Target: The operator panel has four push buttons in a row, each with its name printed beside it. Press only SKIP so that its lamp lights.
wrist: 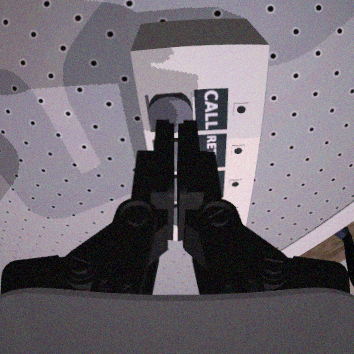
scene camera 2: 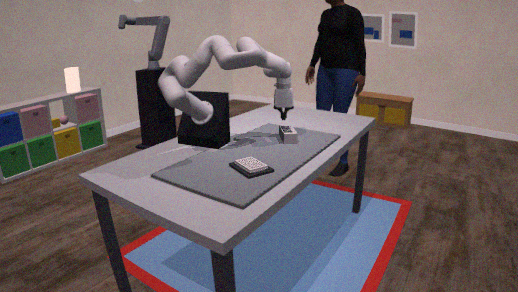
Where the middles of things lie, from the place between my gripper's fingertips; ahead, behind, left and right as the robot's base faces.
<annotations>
I see the operator panel (wrist: 220, 64) 6 cm below my hand, 4 cm to the right of it and 4 cm ahead of it.
</annotations>
